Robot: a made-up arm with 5 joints.
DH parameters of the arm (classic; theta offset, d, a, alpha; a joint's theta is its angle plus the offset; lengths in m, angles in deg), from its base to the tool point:
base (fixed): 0 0 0.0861 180
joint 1: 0 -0.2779 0.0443 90
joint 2: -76.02 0 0.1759 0
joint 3: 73.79 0 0.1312 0
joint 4: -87.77 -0.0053 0 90
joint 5: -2.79 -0.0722 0 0
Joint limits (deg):
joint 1: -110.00..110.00
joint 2: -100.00..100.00
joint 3: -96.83..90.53
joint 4: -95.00..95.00
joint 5: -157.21..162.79
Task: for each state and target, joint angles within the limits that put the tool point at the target. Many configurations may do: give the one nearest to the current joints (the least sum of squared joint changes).
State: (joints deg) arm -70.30 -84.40 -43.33 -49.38 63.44
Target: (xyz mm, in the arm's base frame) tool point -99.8 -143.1 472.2
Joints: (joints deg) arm -36.29 -85.12 -21.02 -63.54 63.44
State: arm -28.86 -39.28 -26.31 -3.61 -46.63
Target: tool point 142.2 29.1 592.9
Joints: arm -32.23 -47.08 -8.40 3.68 -46.63
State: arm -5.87 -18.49 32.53 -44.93 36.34
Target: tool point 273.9 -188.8 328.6
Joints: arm 44.01 7.37 43.13 -38.34 36.34
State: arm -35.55 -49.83 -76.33 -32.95 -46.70
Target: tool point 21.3 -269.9 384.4
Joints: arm -75.41 -64.81 -96.83 -52.99 -46.70
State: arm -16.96 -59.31 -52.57 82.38 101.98
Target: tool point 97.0 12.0 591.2
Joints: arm -66.83 -41.12 -53.62 73.17 101.98
